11 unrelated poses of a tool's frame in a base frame.
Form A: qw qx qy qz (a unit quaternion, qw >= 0); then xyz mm.
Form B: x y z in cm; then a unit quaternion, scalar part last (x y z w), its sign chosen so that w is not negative. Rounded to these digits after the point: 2 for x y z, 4 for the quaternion.
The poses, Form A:
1: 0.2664 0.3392 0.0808 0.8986 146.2 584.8 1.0
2: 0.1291 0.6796 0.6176 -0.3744 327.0 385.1 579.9
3: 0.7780 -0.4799 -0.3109 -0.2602 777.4 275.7 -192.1
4: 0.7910 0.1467 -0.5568 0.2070 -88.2 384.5 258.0
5: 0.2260 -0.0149 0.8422 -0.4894 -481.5 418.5 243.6
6: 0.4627 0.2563 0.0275 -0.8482 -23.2 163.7 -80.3
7: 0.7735 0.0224 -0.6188 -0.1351 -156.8 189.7 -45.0
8: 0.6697 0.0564 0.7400 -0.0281 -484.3 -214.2 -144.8
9: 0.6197 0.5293 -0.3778 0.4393 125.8 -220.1 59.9
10: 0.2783 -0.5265 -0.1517 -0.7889 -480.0 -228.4 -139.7
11: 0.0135 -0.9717 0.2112 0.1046 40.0 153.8 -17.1
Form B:
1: 14.62 58.48 0.10 0.3392 0.0808 0.8986 0.2664
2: 32.70 38.51 57.99 0.6796 0.6176 -0.3744 0.1291
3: 77.74 27.57 -19.21 -0.4799 -0.3109 -0.2602 0.7780
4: -8.82 38.45 25.80 0.1467 -0.5568 0.2070 0.7910
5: -48.15 41.85 24.36 -0.0149 0.8422 -0.4894 0.2260
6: -2.32 16.37 -8.03 0.2563 0.0275 -0.8482 0.4627
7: -15.68 18.97 -4.50 0.0224 -0.6188 -0.1351 0.7735
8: -48.43 -21.42 -14.48 0.0564 0.7400 -0.0281 0.6697
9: 12.58 -22.01 5.99 0.5293 -0.3778 0.4393 0.6197
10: -48.00 -22.84 -13.97 -0.5265 -0.1517 -0.7889 0.2783
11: 4.00 15.38 -1.71 -0.9717 0.2112 0.1046 0.0135
